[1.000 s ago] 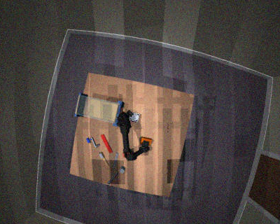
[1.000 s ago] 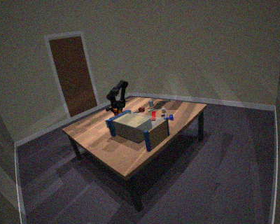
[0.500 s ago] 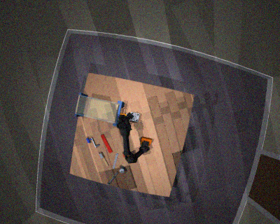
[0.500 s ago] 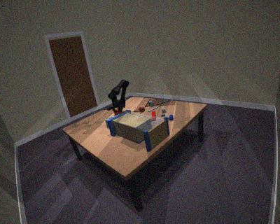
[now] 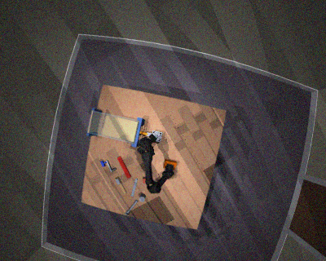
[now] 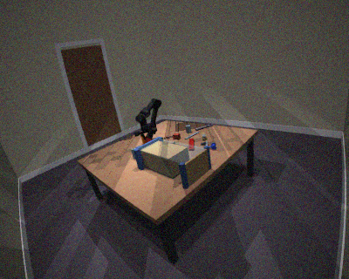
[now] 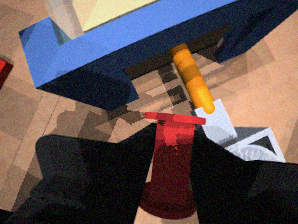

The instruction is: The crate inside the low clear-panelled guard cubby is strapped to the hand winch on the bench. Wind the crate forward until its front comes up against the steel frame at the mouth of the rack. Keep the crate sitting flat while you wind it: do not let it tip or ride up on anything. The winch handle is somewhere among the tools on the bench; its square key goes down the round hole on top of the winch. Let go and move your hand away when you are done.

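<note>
Now: the red-knobbed winch handle 4 cm behind my gripper tip, 2 cm to the right of it and 3 cm below it. Also, from my gripper tip: blue frame 7 cm ahead, 6 cm to the right, 3 cm below; grey hand winch 10 cm behind, 7 cm to the right, 10 cm below; red knob 2 cm behind, 1 cm to the left.
</note>
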